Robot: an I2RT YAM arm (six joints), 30 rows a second.
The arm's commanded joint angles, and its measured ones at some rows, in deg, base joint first. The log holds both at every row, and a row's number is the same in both.
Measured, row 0:
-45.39, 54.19, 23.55, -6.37, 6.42, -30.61
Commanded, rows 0 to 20:
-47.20, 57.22, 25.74, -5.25, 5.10, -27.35
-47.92, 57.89, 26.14, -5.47, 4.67, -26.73
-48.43, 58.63, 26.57, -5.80, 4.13, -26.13
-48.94, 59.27, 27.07, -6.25, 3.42, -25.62
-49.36, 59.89, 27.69, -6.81, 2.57, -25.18
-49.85, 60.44, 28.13, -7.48, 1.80, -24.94
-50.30, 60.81, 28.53, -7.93, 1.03, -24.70
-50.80, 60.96, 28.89, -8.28, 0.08, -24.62
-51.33, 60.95, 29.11, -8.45, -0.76, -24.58
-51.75, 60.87, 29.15, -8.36, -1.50, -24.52
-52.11, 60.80, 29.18, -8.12, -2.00, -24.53
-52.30, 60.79, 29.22, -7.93, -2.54, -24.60
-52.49, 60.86, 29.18, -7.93, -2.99, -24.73
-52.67, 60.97, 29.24, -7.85, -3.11, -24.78
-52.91, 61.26, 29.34, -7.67, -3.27, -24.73
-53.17, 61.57, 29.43, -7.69, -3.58, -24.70
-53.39, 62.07, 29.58, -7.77, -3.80, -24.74
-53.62, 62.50, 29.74, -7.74, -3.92, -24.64
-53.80, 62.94, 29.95, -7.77, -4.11, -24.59
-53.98, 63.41, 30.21, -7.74, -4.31, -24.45
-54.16, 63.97, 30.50, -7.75, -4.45, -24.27
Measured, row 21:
-53.34, 62.50, 28.25, -6.94, -2.61, -25.50
